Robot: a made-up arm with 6 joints.
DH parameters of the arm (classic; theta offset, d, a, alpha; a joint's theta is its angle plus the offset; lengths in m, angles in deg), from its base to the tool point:
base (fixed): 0 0 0 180
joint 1: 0 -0.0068 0.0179 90
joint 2: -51.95 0 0.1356 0
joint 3: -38.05 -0.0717 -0.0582 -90
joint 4: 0 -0.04 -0.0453 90
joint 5: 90 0.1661 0.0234 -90
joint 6: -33.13 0 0.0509 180
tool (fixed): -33.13 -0.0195 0 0
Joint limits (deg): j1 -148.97..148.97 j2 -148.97..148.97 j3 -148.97..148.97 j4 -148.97..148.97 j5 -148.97..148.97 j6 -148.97..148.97
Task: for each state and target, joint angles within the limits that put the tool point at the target. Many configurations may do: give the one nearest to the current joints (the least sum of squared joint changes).
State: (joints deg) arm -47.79 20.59 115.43 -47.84 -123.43 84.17
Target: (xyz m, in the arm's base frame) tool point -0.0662 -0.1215 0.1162
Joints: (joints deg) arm -54.10 -27.26 92.52 -70.56 -122.70 83.09
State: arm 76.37 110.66 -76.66 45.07 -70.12 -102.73
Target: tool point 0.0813 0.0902 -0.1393
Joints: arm 50.10 127.55 -75.81 22.18 -69.67 -135.79
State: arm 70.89 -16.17 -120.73 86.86 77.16 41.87
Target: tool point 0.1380 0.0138 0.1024
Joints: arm 51.79 -22.56 -121.86 58.56 73.03 37.43
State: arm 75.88 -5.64 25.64 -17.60 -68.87 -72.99
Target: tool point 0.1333 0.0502 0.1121
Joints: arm 63.71 -29.61 32.42 22.36 -76.25 -91.18
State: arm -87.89 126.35 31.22 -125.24 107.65 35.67
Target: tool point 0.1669 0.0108 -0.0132
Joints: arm -121.88 85.90 -4.27 -83.84 117.62 75.36
